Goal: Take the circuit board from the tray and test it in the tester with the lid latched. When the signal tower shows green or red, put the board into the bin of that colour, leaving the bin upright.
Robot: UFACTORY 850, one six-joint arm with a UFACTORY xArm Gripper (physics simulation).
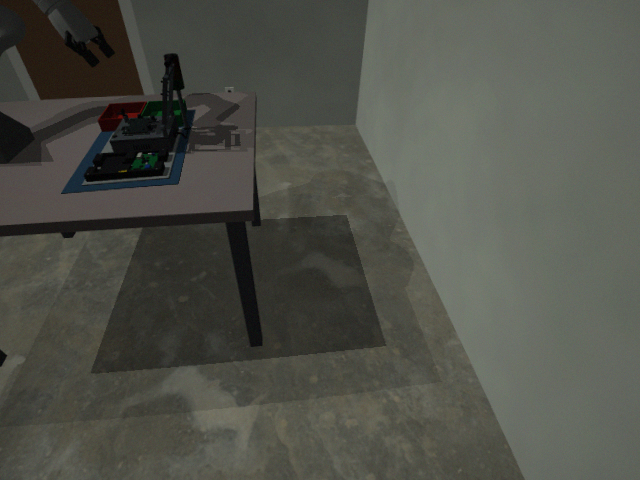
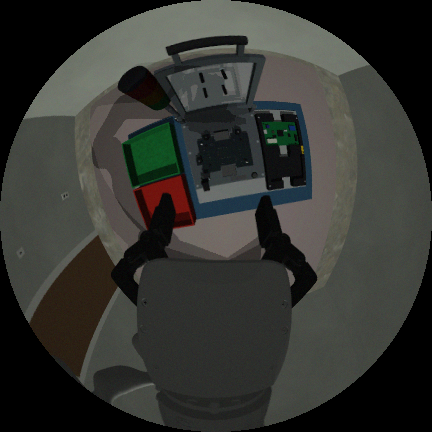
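Observation:
The green circuit board (image 1: 145, 161) (image 2: 280, 134) lies in one end of the black tray (image 1: 107, 167) (image 2: 282, 167). The tester (image 1: 142, 143) (image 2: 192, 170) stands beside the tray with its lid (image 2: 162, 82) raised and its nest (image 2: 226, 152) bare. The signal tower (image 1: 174, 71) (image 2: 146, 89) stands by the tester; no lit lamp can be made out. The green bin (image 1: 164, 109) (image 2: 154, 153) and the red bin (image 1: 122, 113) (image 2: 172, 200) stand upright, side by side. My gripper (image 1: 102, 55) (image 2: 215, 202) is open and empty, high above the table.
The blue mat (image 1: 77, 180) (image 2: 250, 201) lies under the tester and tray on the table (image 1: 206, 193) (image 2: 325, 150). The raised lid with its handle (image 2: 207, 45) and the tower stand up tall. A wall (image 1: 491, 180) rises beyond the table's right side.

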